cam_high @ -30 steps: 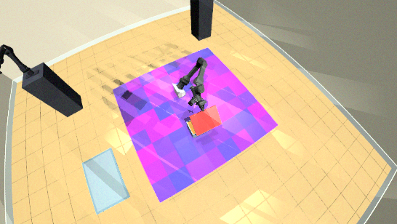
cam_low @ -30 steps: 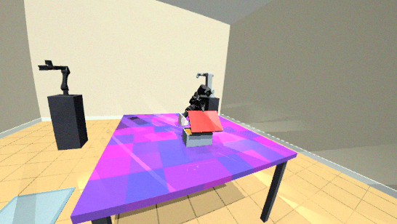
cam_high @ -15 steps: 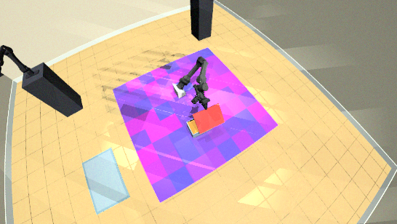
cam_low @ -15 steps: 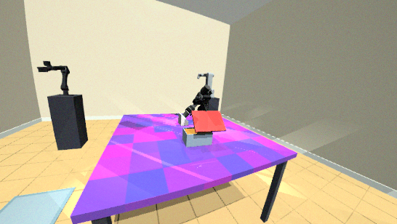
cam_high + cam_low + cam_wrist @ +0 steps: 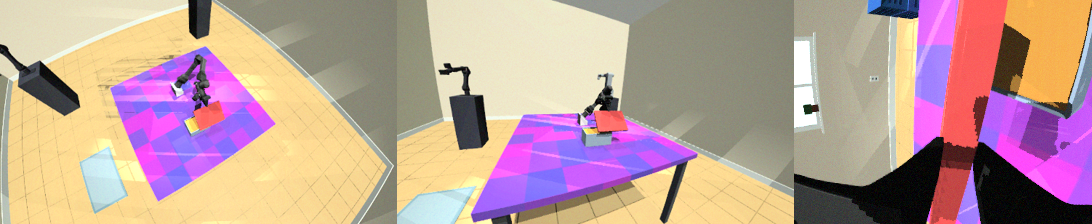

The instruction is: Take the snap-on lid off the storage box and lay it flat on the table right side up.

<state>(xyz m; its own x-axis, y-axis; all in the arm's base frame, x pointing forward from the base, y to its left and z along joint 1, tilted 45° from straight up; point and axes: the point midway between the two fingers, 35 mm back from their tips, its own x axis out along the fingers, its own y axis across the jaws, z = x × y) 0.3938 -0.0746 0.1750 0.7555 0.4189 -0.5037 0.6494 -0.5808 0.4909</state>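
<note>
The red lid is 60 mm ahead of my gripper tip, 50 mm below it and 10 mm to the right of it. Round my gripper tip: grey storage box: 180 mm below, 110 mm to the right, 30 mm ahead.
</note>
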